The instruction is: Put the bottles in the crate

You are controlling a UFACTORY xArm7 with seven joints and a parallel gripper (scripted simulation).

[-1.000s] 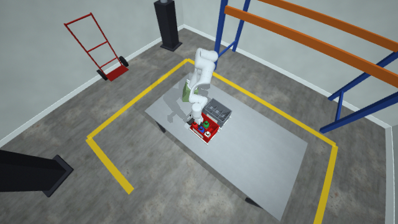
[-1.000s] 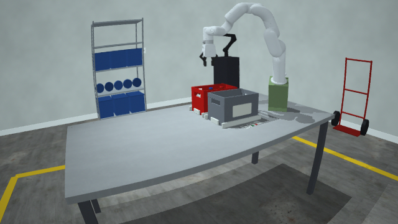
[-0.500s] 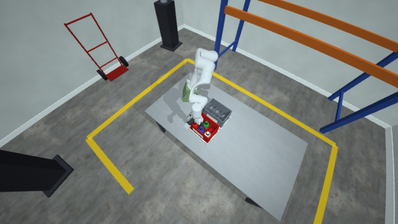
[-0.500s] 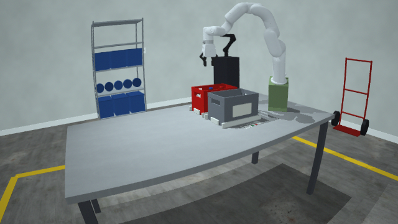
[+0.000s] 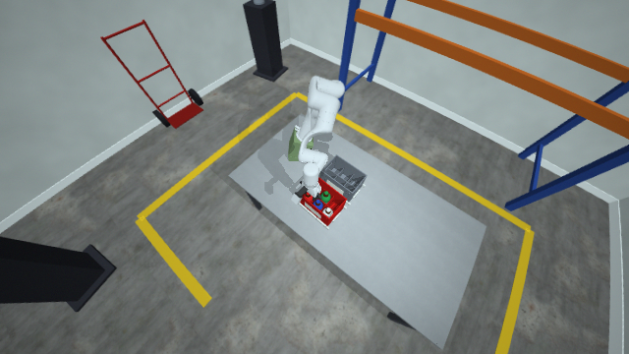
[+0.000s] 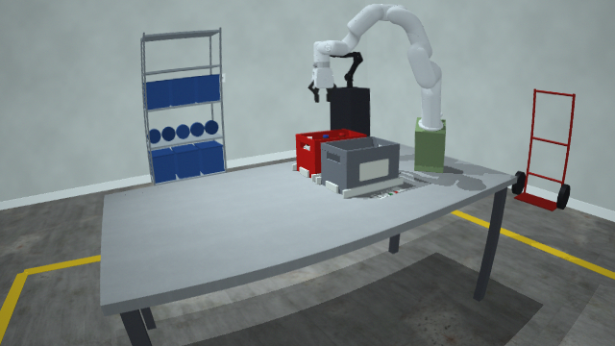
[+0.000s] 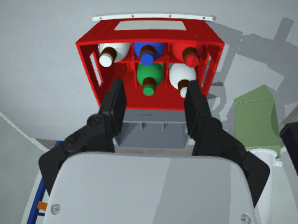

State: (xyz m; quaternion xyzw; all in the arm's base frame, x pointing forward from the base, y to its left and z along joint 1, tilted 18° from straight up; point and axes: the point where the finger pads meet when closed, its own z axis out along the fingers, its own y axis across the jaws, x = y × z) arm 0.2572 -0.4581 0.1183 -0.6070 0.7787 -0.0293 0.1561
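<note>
Now: hand 25 cm above the white-label bottle, 12 cm short of it and 3 cm to the right of it. From my hand the other things lie so: red crate 25 cm below, 9 cm to the left, 4 cm ahead; then red bottle 25 cm below, 7 cm to the left, 6 cm behind; then blue-capped bottle 25 cm below, 5 cm to the left, 3 cm ahead.
</note>
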